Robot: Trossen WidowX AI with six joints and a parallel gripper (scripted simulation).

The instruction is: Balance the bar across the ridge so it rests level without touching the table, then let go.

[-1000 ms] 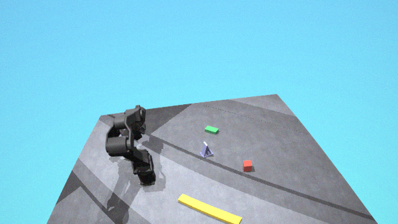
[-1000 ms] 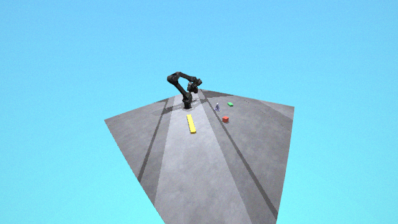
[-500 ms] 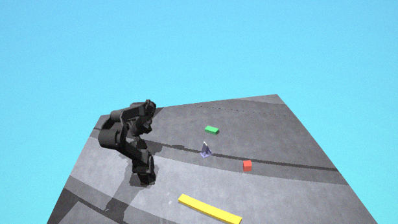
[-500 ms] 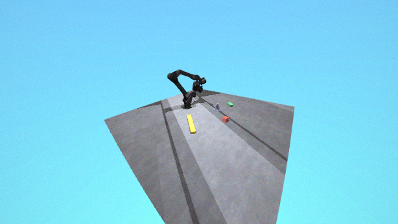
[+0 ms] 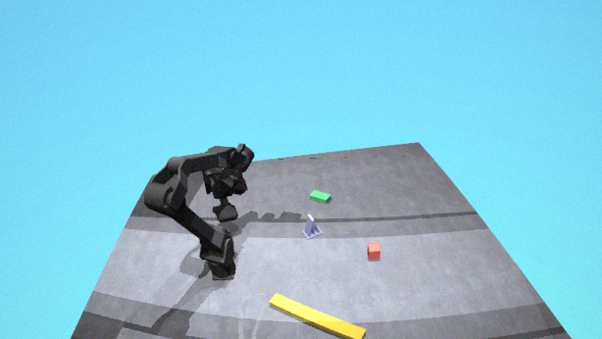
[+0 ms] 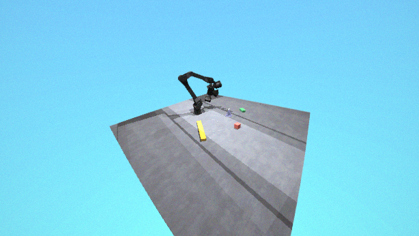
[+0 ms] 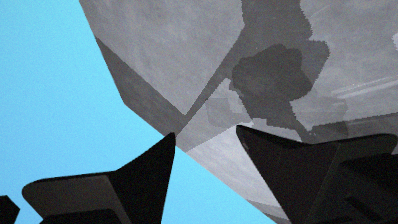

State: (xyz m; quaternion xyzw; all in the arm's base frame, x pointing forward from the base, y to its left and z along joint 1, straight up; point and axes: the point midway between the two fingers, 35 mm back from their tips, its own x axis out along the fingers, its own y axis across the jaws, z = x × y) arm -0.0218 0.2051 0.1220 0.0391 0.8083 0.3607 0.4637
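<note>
Right now my gripper tip is 41 cm to the left of the yellow bar, 29 cm short of it and 9 cm above it. From my gripper tip the other things lie so: purple ridge: 31 cm ahead, 9 cm to the right, 7 cm below; then green block: 36 cm ahead, 9 cm to the left, 9 cm below; then red cube: 47 cm ahead, 22 cm to the right, 8 cm below.
</note>
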